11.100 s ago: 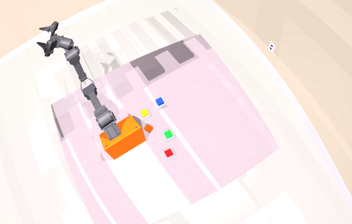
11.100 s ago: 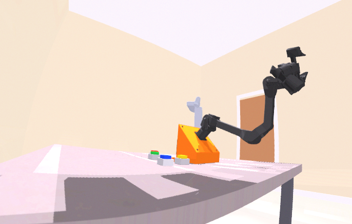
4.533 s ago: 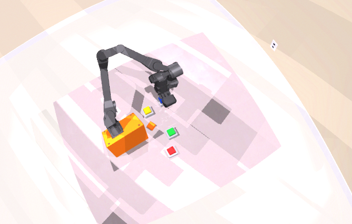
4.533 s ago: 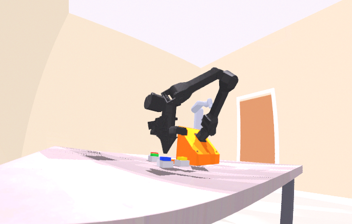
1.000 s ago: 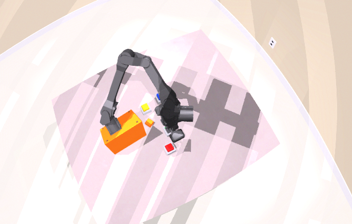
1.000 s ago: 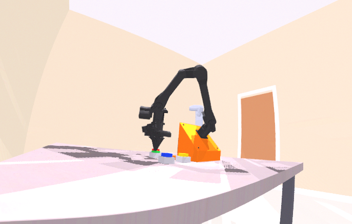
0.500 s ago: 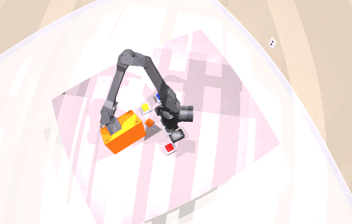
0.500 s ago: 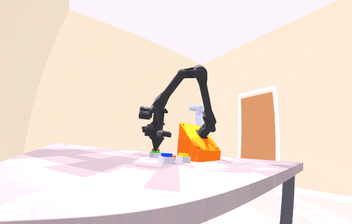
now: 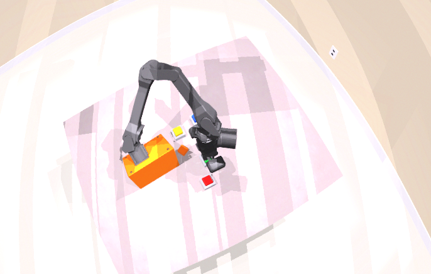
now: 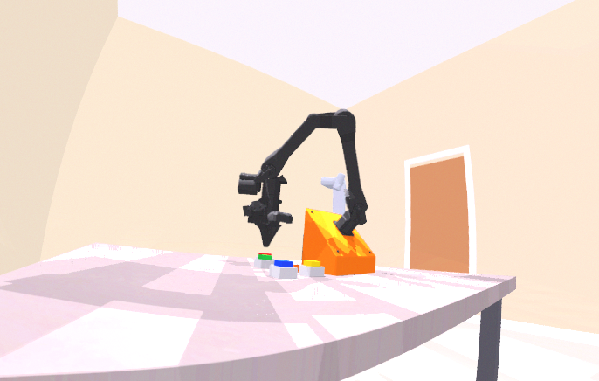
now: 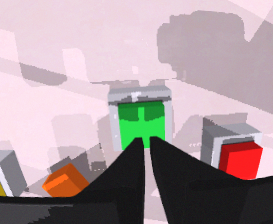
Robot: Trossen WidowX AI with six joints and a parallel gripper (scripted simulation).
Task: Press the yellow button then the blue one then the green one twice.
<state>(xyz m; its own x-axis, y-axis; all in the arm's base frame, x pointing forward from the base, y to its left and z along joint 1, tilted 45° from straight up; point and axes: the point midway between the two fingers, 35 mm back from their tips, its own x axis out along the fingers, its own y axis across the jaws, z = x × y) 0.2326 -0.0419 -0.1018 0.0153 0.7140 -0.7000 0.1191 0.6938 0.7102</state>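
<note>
Right now the green button is 3 cm below my gripper tip. From my gripper tip the other things lie so: red button 8 cm to the right, 5 cm behind, 3 cm below; then yellow button 16 cm to the left, 4 cm behind, 3 cm below; then small orange block 9 cm to the left, 6 cm behind, 5 cm below.
</note>
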